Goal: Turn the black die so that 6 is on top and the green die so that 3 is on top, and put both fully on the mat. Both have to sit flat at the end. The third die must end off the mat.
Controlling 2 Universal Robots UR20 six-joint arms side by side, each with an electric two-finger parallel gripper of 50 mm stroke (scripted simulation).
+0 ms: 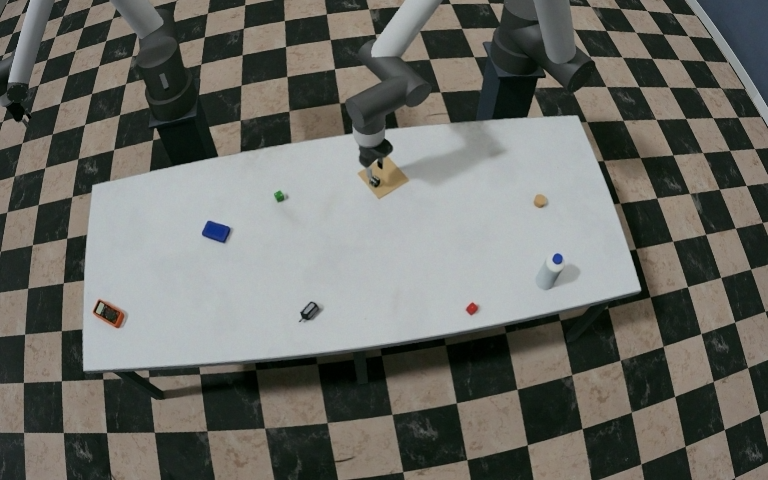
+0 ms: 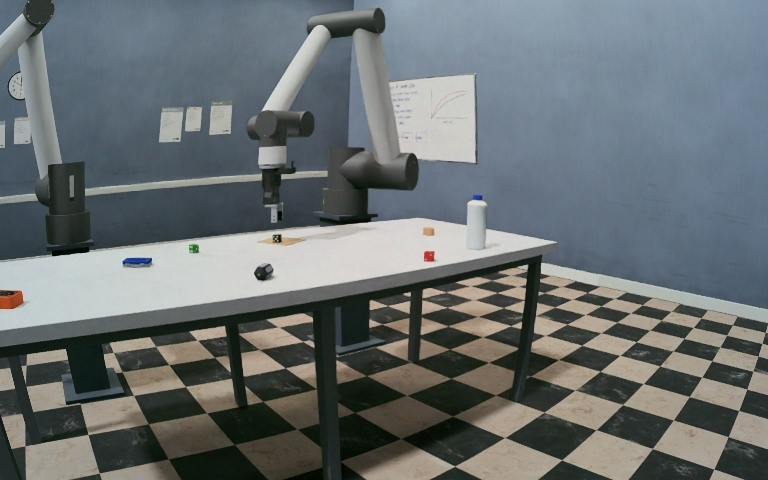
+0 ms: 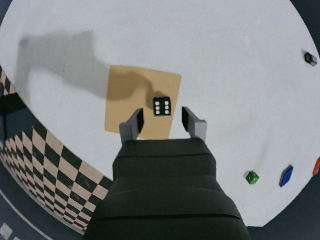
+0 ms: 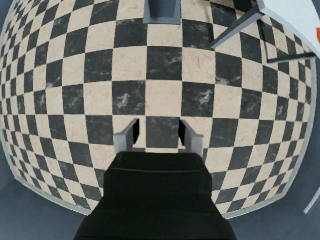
Labels:
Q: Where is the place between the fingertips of my right gripper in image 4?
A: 159,126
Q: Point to a white bottle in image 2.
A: At 477,210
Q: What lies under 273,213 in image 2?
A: My left gripper.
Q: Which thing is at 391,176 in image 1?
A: A tan mat.

